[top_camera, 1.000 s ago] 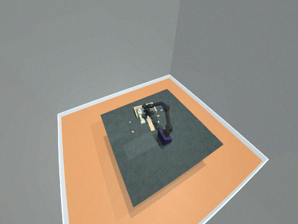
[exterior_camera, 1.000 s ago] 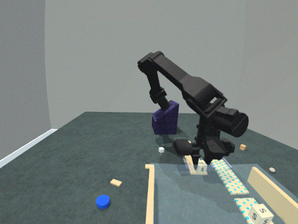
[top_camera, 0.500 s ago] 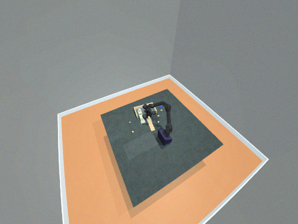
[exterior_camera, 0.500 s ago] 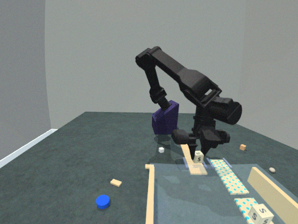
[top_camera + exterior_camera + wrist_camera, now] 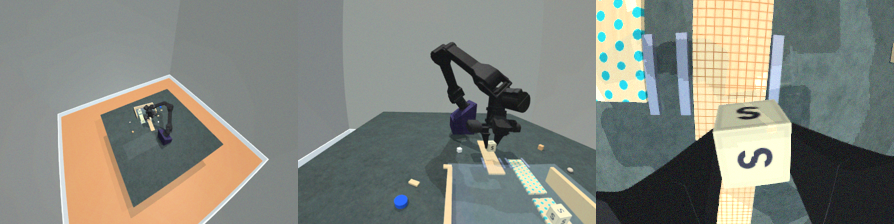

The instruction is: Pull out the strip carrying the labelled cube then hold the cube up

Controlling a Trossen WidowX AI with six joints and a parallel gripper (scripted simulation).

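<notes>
Right now the white cube is 8 cm behind my gripper tip, 9 cm to the right of it and 5 cm below it. From my gripper tip the other things lie so: pebble: 15 cm ahead, 27 cm to the left, 5 cm below; dotted strip: 11 cm ahead, 8 cm to the left, 5 cm below; orange cube: 2 cm behind, 31 cm to the left, 4 cm below.
</notes>
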